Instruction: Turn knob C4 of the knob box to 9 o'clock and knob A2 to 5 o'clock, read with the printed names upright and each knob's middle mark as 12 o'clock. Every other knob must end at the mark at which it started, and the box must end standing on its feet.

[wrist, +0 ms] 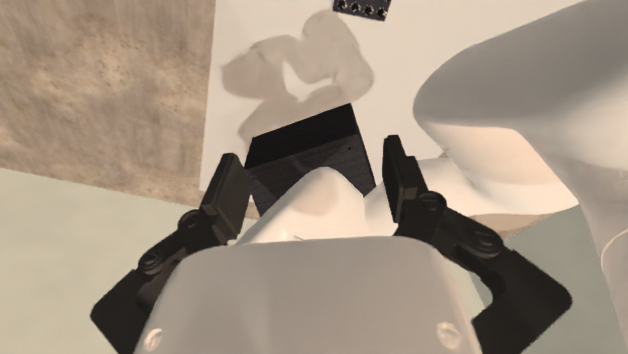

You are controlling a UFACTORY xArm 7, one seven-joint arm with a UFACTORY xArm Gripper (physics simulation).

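Places are measured from the arm's base along level axes (x ahead, y left, z up), in metres.
Where they show: gripper, fingertip midpoint: point(311, 162).
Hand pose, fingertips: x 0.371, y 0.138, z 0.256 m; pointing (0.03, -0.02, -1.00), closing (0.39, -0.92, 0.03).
Observation:
After its pixels a point has its place.
The knob box point(361, 9) {x 0.389, y 0.040, z -0.213 m} is dark and shows in part at the top edge of the wrist view, right of the middle. One row of several small knobs shows on it; the rest of the box is cut off by the frame edge. The printed names and the knob marks are too small to read, so I cannot tell which knobs these are or where they point. My gripper point(311, 162) {x 0.371, y 0.138, z 0.256 m} is open, its two black fingers wide apart with nothing between them. It is well apart from the knob box.
A black block-like base point(305, 150) {x 0.115, y 0.088, z -0.088 m} stands on the white table top point(400, 55) {x 0.325, y -0.087, z -0.236 m}, behind the fingers in view. White arm links point(520, 90) {x 0.440, y 0.058, z 0.261 m} fill the right side. Arm shadows lie on the table top. A brown floor area point(100, 95) shows at the left.

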